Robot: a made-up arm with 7 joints.
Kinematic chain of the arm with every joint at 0, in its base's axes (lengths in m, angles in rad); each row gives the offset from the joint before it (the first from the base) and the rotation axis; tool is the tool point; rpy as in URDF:
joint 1: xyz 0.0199 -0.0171 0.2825 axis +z
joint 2: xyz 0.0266 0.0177 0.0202 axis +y
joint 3: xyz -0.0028 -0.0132 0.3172 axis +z
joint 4: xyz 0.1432 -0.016 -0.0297 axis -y
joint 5: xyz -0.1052 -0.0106 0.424 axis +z
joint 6: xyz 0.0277 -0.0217 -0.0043 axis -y
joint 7: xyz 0.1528 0 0.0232 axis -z
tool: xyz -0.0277 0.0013 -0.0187 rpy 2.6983 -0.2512 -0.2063
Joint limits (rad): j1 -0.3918..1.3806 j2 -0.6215..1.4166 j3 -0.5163..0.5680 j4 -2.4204..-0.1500 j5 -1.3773..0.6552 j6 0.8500..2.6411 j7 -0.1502..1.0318
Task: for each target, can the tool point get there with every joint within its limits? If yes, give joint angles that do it. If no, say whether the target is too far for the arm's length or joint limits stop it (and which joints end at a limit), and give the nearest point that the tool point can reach.
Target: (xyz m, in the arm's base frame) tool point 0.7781 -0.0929 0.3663
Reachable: yes | joints 0.3032 0.3060 -0.4227 -1.8364 -1.0929 1.8716 0.3159
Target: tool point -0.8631 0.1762 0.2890
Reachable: no: joint limits stop it (at a limit: joint 1, joint 2, joint 3, joint 4, joint 5, joint 6, joint 7) | nearest point -0.3155 0.1462 -0.1176 | short by 0.683 m
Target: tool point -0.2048 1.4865 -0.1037
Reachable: no: too far | nearest point -0.0622 0.8581 0.0667 | short by 0.666 m
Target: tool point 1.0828 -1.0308 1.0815
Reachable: no: too far | nearest point 0.6213 -0.5511 0.7279 | short by 0.754 m
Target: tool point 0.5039 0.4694 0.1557
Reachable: yes | joints 0.9132 0.4267 -0.1135 -1.9311 0.3946 1.2628 0.2669
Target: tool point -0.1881 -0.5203 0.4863
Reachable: no: joint limits stop it (at a limit: joint 1, joint 2, joint 3, joint 6, joint 7) | nearest point 0.2152 -0.5364 0.5767 | short by 0.414 m
